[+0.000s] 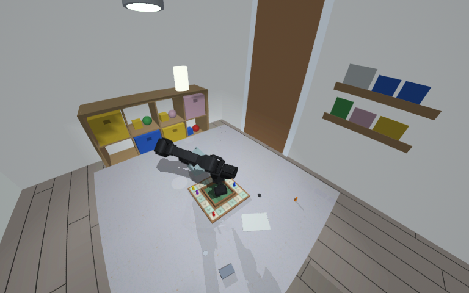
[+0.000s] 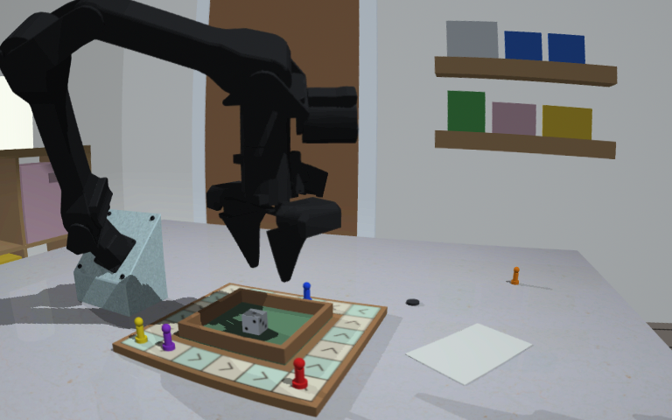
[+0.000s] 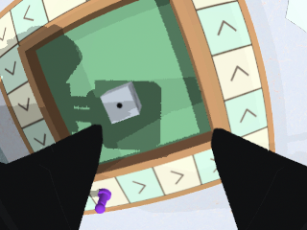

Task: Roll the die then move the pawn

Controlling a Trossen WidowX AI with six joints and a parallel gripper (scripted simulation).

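Now: gripper tip 9 cm short of the red pawn, 8 cm to the left of it and 7 cm above it. From my gripper tip the other things lie so: blue pawn 2 cm behind, 13 cm to the left, 7 cm below; purple pawn 9 cm behind, 10 cm to the right, 7 cm below; grey die 3 cm behind, 1 cm to the left, 7 cm below.
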